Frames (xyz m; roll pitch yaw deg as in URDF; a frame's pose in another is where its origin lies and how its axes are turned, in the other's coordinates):
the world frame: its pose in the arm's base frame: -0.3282 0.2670 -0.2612 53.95 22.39 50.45
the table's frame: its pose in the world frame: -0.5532 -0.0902 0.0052 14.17 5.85 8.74
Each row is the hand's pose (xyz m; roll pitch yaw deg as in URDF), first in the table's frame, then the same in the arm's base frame.
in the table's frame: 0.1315 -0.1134 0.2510 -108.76 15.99 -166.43
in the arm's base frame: -0.3307 -0.2164 -0.1824 179.83 -0.57 -130.02
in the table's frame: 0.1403 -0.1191 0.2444 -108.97 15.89 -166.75
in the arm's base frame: -0.3317 -0.2091 -0.1923 179.71 -0.89 -130.02
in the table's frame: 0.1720 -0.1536 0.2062 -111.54 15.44 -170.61
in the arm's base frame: -0.3459 -0.1830 -0.2450 178.22 -4.55 -130.82
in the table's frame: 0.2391 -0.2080 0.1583 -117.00 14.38 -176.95
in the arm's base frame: -0.3497 -0.1323 -0.3297 174.55 -10.65 -132.00
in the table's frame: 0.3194 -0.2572 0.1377 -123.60 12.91 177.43
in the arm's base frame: -0.3241 -0.0787 -0.4056 169.45 -16.26 -132.74
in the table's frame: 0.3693 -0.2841 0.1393 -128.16 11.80 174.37
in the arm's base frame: -0.2960 -0.0492 -0.4451 165.60 -19.45 -132.91
